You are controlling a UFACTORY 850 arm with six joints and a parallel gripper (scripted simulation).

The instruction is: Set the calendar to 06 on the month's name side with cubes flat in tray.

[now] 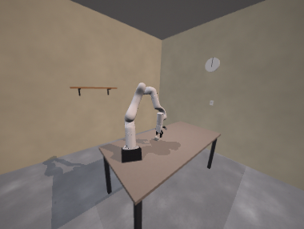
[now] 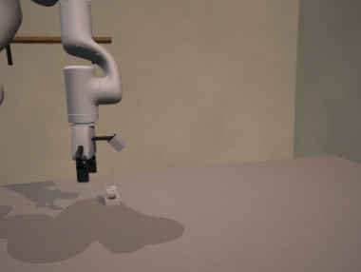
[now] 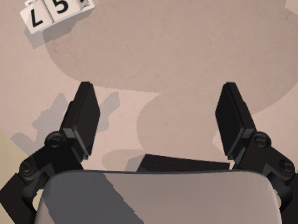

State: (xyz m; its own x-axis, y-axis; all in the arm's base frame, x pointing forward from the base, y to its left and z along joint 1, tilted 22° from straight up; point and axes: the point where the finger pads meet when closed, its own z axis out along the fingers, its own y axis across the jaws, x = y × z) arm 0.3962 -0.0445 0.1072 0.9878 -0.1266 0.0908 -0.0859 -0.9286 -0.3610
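The white number cube is 10 cm below my hand, 9 cm to the left of it and 6 cm ahead of it. Also, from my hand: white calendar tray: 12 cm below, 10 cm to the left, 5 cm ahead.
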